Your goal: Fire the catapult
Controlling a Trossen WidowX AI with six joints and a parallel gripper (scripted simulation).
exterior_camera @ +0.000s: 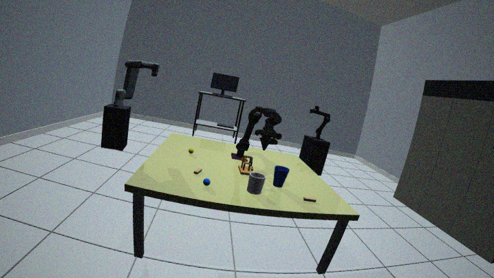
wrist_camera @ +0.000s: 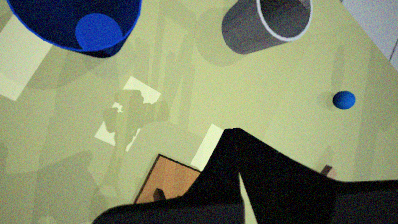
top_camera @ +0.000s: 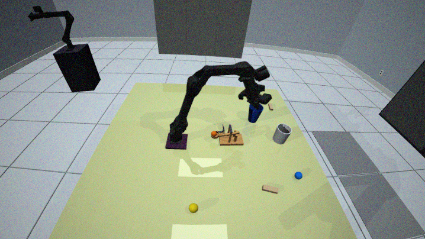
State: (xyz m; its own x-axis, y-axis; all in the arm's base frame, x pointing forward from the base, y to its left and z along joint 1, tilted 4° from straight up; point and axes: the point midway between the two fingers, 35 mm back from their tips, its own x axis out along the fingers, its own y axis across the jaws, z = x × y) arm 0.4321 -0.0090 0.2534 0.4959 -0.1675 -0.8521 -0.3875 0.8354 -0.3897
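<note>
My gripper tip is now 25 cm past the orange ball, 14 cm above it and 2 cm to the left of it. The rest, counted from my gripper tip: wooden catapult (17 cm behind, 15 cm below, 1 cm to the right); white mug (18 cm ahead, 17 cm below, 8 cm to the right); blue cup (17 cm below, 12 cm to the left, 7 cm ahead).
</note>
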